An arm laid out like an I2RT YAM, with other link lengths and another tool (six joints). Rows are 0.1 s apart.
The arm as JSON. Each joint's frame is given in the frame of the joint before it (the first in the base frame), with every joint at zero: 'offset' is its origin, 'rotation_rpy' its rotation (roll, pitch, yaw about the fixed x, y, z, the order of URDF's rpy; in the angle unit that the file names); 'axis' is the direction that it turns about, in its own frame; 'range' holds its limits. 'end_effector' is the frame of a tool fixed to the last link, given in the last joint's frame.
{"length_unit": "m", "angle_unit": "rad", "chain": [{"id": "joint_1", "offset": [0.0, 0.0, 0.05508], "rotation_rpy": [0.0, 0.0, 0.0], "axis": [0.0, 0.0, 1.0], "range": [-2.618, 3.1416]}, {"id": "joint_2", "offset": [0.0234, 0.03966, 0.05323], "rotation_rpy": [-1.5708, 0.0, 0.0], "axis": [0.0, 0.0, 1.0], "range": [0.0, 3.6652]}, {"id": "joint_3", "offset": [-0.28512, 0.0, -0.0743], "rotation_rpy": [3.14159, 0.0, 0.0], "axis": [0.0, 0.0, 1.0], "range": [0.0, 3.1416]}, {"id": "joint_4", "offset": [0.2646, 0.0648, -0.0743], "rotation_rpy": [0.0, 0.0, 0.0], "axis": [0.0, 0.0, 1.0], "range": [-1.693, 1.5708]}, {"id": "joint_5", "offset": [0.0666, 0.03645, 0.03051], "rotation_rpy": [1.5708, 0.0, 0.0], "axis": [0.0, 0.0, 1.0], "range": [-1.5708, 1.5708]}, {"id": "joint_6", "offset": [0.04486, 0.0, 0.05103], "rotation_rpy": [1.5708, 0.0, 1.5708], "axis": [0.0, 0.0, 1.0], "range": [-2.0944, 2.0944]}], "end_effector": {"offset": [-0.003, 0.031, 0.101], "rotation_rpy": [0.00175, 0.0, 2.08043]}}
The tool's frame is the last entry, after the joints.
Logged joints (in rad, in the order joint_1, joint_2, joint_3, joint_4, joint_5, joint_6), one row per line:
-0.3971, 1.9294, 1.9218, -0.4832, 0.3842, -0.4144
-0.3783, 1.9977, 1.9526, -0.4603, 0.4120, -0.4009
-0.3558, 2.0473, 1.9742, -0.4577, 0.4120, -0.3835
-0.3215, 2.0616, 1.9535, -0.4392, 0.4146, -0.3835
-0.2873, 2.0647, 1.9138, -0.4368, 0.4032, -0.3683
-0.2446, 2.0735, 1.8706, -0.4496, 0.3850, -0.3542
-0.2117, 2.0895, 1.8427, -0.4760, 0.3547, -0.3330
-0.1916, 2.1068, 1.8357, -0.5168, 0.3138, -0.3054
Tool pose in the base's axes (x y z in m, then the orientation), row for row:
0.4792, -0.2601, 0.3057, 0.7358, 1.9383, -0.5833
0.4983, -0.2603, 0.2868, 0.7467, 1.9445, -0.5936
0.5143, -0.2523, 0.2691, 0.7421, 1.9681, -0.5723
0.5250, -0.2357, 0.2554, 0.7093, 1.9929, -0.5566
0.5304, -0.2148, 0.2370, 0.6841, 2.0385, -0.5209
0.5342, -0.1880, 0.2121, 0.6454, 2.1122, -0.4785
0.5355, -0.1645, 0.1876, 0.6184, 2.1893, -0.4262
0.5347, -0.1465, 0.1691, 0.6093, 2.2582, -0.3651
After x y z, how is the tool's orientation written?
As a rotation vector, in radians.
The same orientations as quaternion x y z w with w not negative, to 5 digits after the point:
0.30080, 0.79240, -0.23846, 0.47408
0.30454, 0.79305, -0.24210, 0.46874
0.30183, 0.80047, -0.23277, 0.46256
0.28806, 0.80935, -0.22604, 0.45922
0.27643, 0.82373, -0.21049, 0.44805
0.25829, 0.84529, -0.19149, 0.42673
0.24466, 0.86616, -0.16862, 0.40184
0.23833, 0.88332, -0.14281, 0.37756

